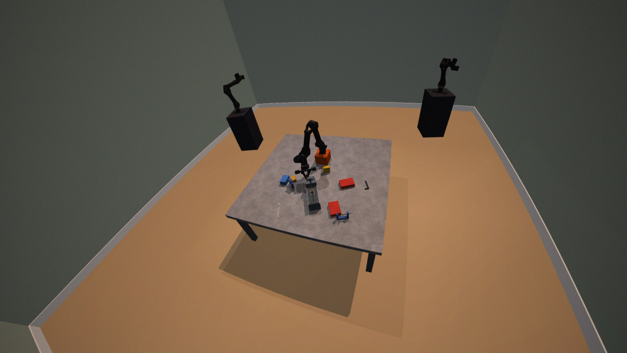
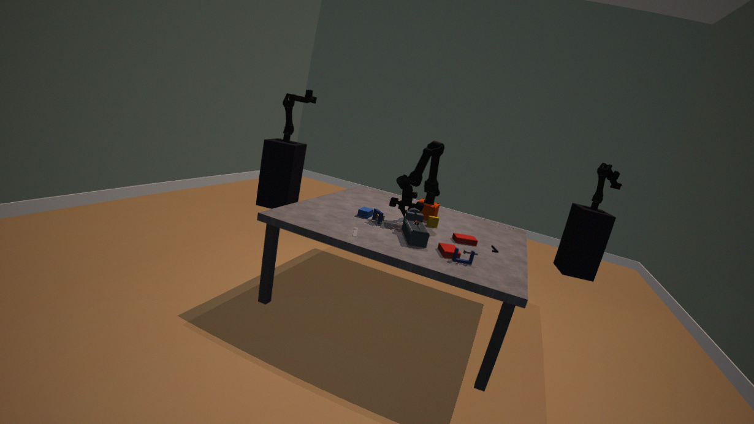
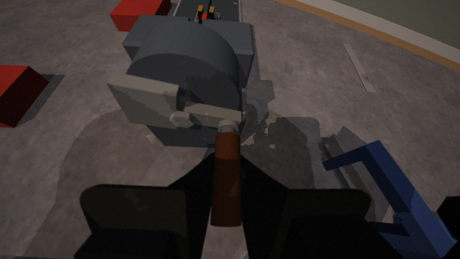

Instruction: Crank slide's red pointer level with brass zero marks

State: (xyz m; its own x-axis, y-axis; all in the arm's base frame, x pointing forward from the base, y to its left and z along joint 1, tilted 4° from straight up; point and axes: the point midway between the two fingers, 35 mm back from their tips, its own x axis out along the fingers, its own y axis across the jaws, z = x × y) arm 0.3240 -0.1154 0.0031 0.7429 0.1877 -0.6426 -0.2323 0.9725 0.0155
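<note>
The brown crank handle lies 2 cm behind my gripper tip and 2 cm above it. Round my gripper tip: yellow cube (17 cm behind, 15 cm to the left, 3 cm below); then red pointer (14 cm ahead, 6 cm to the left, 2 cm above); then blue block (23 cm to the right, 5 cm behind, 4 cm below).
</note>
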